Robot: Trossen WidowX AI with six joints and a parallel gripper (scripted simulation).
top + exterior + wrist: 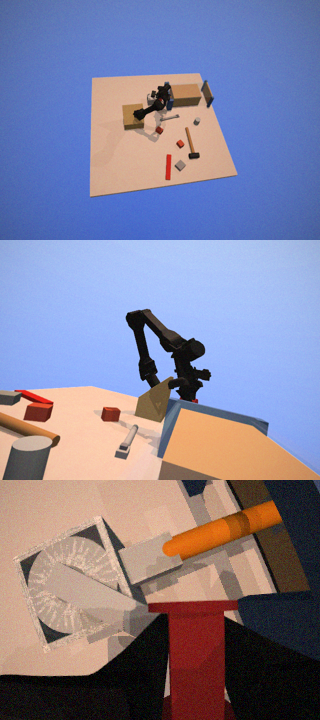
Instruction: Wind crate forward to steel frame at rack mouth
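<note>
Right now the blue steel frame is 80 mm ahead of my gripper tip, 60 mm to the left of it and 20 mm below it. Round my gripper tip: grey winch 90 mm behind, 50 mm to the left, 100 mm below; red knob 10 mm behind, 20 mm to the right; winch handle 30 mm behind, 10 mm to the left, 30 mm below.
</note>
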